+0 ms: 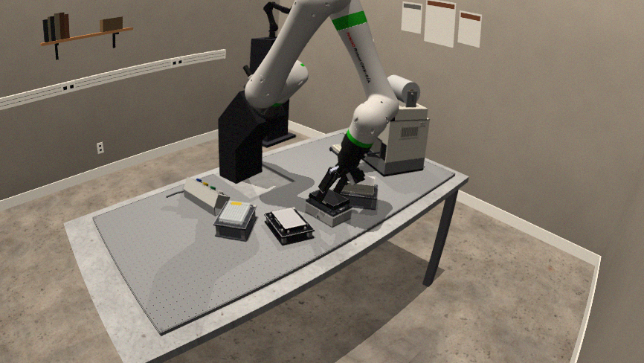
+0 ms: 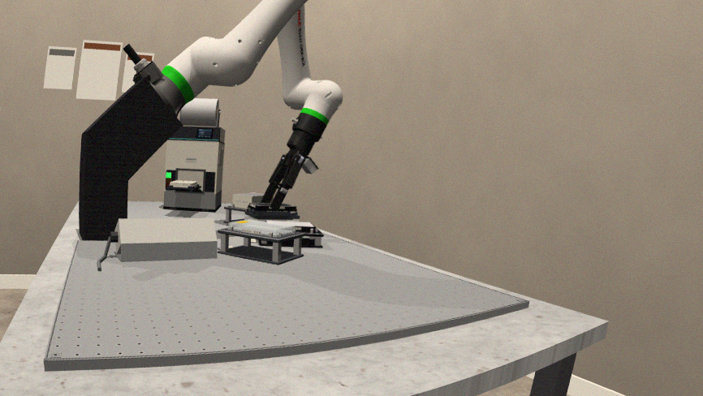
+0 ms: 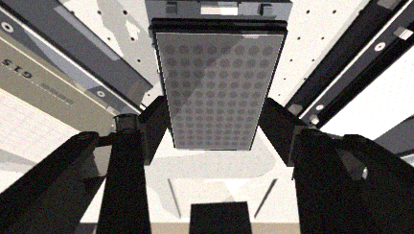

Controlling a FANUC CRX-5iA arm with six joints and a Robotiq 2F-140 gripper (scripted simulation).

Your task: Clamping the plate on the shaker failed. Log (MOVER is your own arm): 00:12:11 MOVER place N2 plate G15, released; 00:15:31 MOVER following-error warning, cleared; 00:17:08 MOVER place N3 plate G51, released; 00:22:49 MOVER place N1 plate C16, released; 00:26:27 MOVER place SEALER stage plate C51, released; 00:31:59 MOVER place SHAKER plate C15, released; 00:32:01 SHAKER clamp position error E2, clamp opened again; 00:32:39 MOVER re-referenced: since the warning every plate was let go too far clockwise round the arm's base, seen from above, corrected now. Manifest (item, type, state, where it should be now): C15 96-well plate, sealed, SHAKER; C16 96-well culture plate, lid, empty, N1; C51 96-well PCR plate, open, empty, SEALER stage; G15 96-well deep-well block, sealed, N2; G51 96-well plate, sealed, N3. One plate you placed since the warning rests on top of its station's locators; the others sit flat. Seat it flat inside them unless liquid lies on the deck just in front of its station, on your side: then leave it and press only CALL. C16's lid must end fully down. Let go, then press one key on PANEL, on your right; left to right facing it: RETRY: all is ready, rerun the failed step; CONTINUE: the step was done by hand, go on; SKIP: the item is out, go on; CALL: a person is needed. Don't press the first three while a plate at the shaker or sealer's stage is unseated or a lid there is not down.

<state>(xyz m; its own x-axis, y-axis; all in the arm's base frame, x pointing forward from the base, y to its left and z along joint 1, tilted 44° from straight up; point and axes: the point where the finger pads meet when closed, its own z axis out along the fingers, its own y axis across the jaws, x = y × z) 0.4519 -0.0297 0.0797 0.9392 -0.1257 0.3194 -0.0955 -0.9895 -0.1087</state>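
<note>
My hand is 2 cm above the dark sealed plate. Also, from my hand: grey retry key 34 cm behind, 25 cm to the right, 3 cm below; then lidded culture plate 30 cm to the right, 18 cm behind, 3 cm below.
</note>
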